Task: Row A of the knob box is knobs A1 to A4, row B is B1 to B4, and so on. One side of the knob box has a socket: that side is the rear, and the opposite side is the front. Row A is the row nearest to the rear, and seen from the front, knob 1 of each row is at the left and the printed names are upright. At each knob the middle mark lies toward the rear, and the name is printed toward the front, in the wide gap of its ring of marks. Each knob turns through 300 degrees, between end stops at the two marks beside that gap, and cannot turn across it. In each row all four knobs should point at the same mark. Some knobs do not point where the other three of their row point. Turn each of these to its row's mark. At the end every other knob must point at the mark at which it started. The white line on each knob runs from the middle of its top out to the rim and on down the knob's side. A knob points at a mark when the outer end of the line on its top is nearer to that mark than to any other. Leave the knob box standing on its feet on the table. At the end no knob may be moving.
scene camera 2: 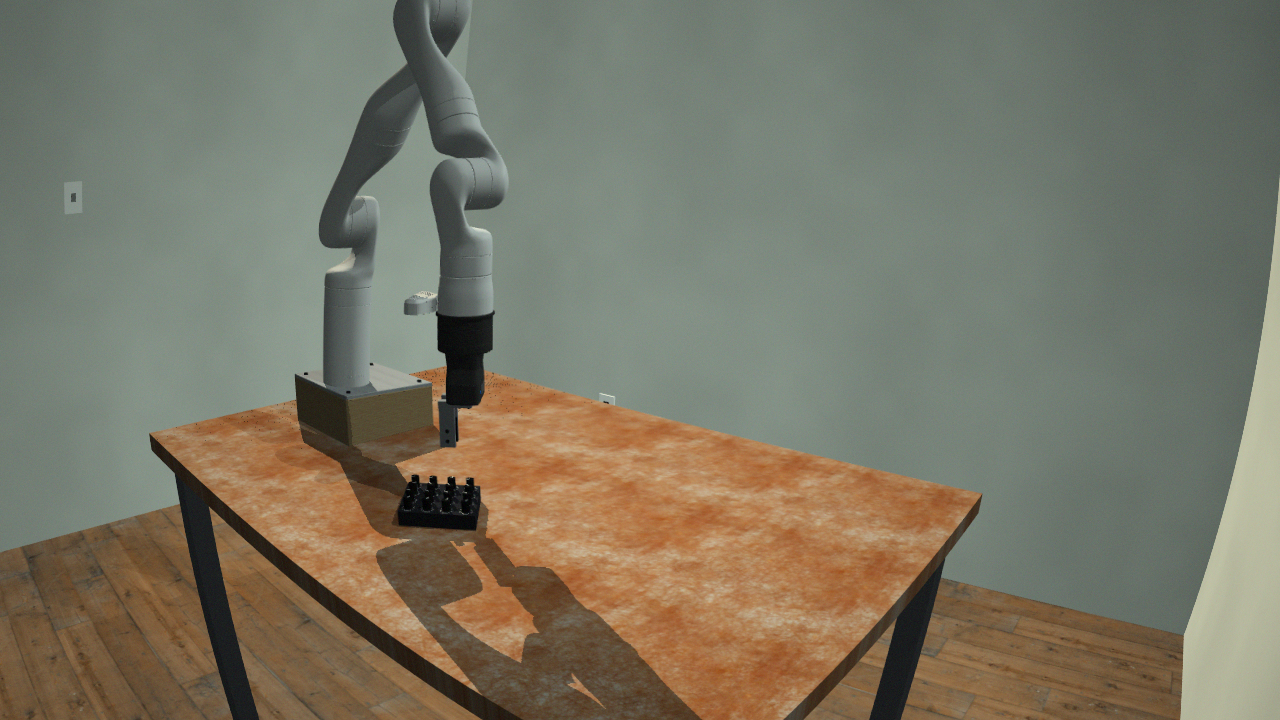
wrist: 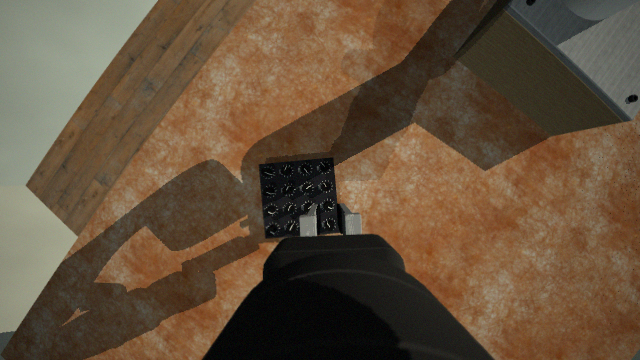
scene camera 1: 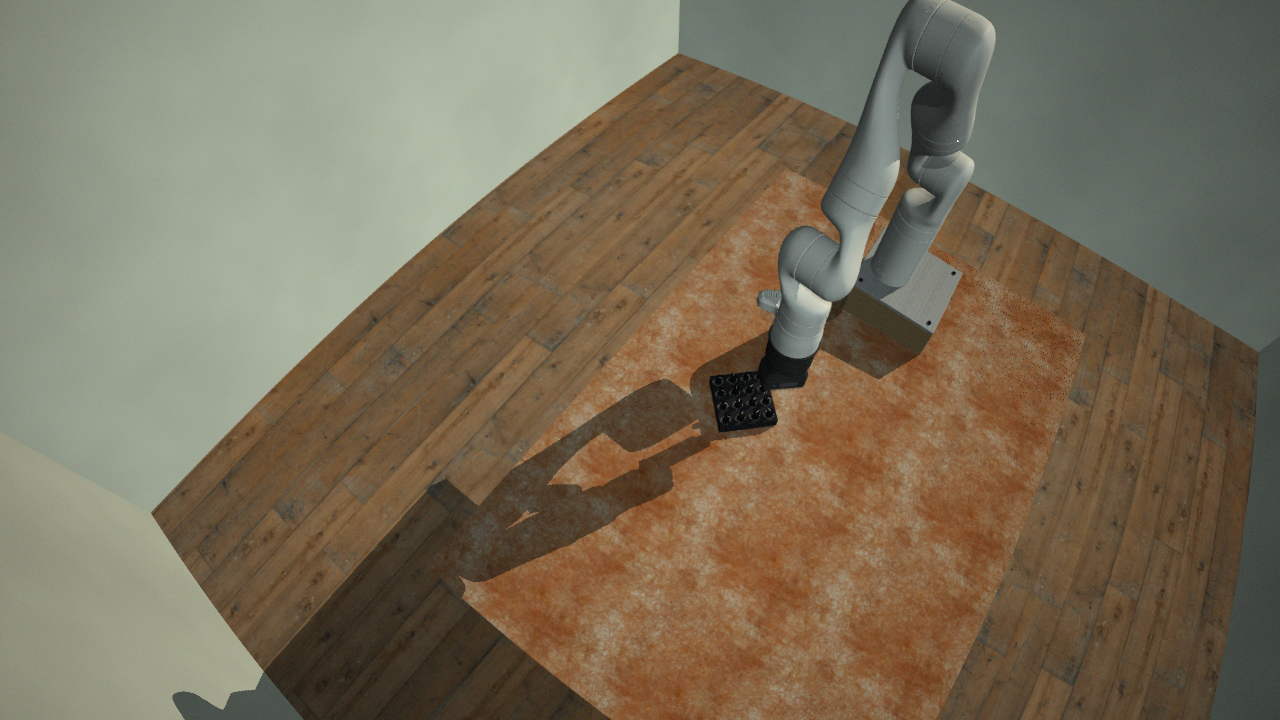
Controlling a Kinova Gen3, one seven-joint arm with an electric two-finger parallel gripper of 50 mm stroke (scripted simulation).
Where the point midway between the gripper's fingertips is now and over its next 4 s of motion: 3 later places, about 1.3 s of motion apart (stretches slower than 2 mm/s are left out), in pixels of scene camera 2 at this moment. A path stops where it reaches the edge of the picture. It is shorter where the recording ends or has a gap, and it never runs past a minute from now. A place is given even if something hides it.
My gripper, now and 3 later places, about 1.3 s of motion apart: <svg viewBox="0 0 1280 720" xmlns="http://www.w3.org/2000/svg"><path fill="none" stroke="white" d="M449 443L451 466L451 479L452 483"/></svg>
